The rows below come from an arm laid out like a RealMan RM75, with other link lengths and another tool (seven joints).
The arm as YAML. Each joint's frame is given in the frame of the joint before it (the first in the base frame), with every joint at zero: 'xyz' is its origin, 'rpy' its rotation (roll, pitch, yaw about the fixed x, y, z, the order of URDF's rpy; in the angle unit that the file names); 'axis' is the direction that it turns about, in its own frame. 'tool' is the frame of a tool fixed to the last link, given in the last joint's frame.
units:
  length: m
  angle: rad
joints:
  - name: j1
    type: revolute
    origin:
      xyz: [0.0, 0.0, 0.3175]
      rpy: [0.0, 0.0, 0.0]
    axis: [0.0, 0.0, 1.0]
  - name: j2
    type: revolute
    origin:
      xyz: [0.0, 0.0, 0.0]
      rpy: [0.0, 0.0, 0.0]
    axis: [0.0, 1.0, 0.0]
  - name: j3
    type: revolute
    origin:
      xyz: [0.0, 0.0, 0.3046]
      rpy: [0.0, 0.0, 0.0]
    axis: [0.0, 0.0, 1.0]
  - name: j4
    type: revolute
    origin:
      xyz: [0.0, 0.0, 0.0]
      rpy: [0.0, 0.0, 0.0]
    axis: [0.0, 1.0, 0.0]
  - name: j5
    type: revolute
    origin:
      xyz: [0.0, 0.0, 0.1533]
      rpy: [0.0, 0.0, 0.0]
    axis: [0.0, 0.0, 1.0]
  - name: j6
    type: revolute
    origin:
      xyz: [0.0, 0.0, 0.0]
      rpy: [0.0, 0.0, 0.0]
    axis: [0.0, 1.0, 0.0]
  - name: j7
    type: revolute
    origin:
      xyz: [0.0, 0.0, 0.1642]
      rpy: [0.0, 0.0, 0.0]
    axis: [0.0, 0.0, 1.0]
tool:
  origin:
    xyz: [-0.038, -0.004, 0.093]
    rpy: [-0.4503, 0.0, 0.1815]
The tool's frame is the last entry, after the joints.
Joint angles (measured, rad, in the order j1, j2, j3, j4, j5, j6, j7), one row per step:
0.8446 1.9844 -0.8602 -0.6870 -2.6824 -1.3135 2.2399
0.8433 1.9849 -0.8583 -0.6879 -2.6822 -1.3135 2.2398
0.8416 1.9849 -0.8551 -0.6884 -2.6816 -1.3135 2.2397
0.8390 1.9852 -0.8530 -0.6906 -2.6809 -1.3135 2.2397
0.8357 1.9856 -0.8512 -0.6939 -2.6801 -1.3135 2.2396
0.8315 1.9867 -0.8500 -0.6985 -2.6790 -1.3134 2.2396
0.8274 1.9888 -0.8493 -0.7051 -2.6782 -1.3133 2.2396
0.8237 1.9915 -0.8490 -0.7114 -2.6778 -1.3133 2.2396
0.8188 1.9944 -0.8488 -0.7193 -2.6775 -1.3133 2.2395
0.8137 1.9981 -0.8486 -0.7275 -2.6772 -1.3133 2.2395
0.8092 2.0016 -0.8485 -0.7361 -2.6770 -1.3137 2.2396
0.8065 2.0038 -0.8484 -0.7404 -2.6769 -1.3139 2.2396
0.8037 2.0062 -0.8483 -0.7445 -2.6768 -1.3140 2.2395
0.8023 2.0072 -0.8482 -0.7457 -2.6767 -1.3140 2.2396
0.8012 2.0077 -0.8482 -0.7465 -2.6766 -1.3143 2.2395
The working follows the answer.
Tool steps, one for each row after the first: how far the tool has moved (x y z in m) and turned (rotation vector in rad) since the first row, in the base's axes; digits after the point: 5 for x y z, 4 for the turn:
0.00021 -0.00012 0.00004 0.0014 0.0016 -0.0013
0.00061 -0.00017 0.00035 0.0038 0.0043 -0.0038
0.00117 -0.00027 0.00074 0.0065 0.0061 -0.0057
0.00189 -0.00038 0.00127 0.0098 0.0076 -0.0073
0.00267 -0.00066 0.00163 0.0132 0.0092 -0.0087
0.00302 -0.00078 0.00182 0.0170 0.0104 -0.0085
0.00320 -0.00109 0.00162 0.0196 0.0115 -0.0079
0.00370 -0.00146 0.00162 0.0231 0.0121 -0.0074
0.00406 -0.00203 0.00127 0.0263 0.0132 -0.0069
0.00416 -0.00240 0.00107 0.0295 0.0140 -0.0058
0.00431 -0.00282 0.00074 0.0308 0.0148 -0.0056
0.00447 -0.00335 0.00027 0.0319 0.0157 -0.0056
0.00469 -0.00373 -0.00001 0.0321 0.0163 -0.0063
0.00493 -0.00407 -0.00016 0.0320 0.0166 -0.0069

Tool pose at each row, in the base's axes (x y z in m, rotation vector in rad; rounded; the steps above come from the unrounded poses):
0.28951 0.45174 -0.02645 -2.7179 1.5511 0.0441
0.28972 0.45162 -0.02641 -2.7165 1.5527 0.0474
0.29012 0.45157 -0.02610 -2.7137 1.5556 0.0528
0.29068 0.45147 -0.02571 -2.7109 1.5574 0.0574
0.29140 0.45136 -0.02519 -2.7078 1.5585 0.0619
0.29218 0.45109 -0.02483 -2.7047 1.5592 0.0667
0.29253 0.45097 -0.02463 -2.7026 1.5574 0.0711
0.29271 0.45066 -0.02483 -2.7014 1.5558 0.0746
0.29321 0.45028 -0.02483 -2.6994 1.5536 0.0780
0.29357 0.44971 -0.02518 -2.6977 1.5518 0.0819
0.29368 0.44934 -0.02538 -2.6965 1.5490 0.0855
0.29382 0.44892 -0.02572 -2.6960 1.5484 0.0875
0.29398 0.44839 -0.02618 -2.6955 1.5481 0.0895
0.29420 0.44801 -0.02646 -2.6950 1.5491 0.0905
0.29444 0.44767 -0.02661 -2.6947 1.5500 0.0908

